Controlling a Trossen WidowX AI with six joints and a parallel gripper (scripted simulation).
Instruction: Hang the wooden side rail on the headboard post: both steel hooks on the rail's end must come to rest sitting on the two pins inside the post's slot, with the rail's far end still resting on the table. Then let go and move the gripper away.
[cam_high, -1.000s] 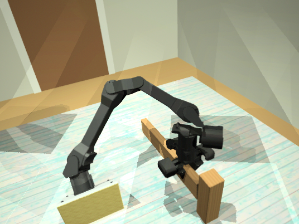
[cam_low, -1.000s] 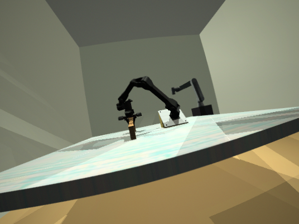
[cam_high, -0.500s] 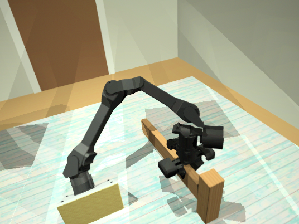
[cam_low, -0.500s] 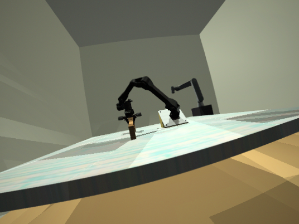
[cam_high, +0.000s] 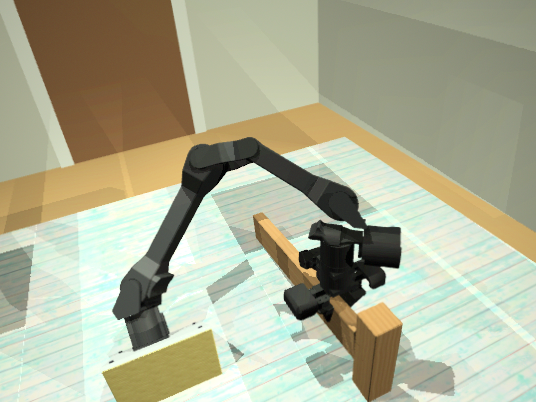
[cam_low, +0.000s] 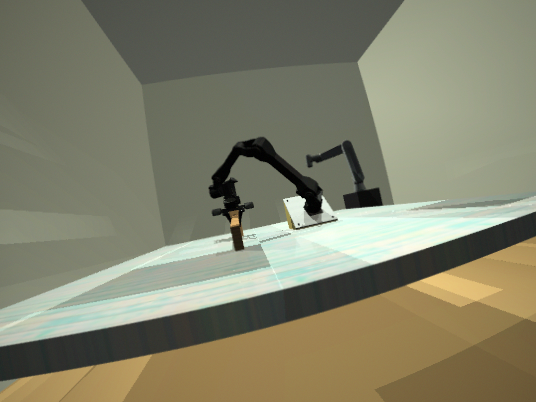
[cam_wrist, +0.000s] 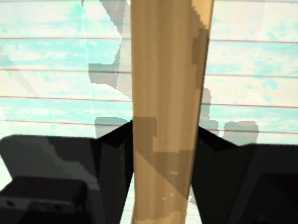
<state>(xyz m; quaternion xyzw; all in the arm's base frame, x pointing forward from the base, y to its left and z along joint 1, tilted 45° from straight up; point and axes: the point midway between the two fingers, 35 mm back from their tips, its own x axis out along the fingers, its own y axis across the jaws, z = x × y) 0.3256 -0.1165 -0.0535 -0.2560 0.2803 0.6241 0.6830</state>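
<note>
The headboard post lies 120 mm to the right of my gripper tip, 40 mm above it and 10 mm behind it.
</note>
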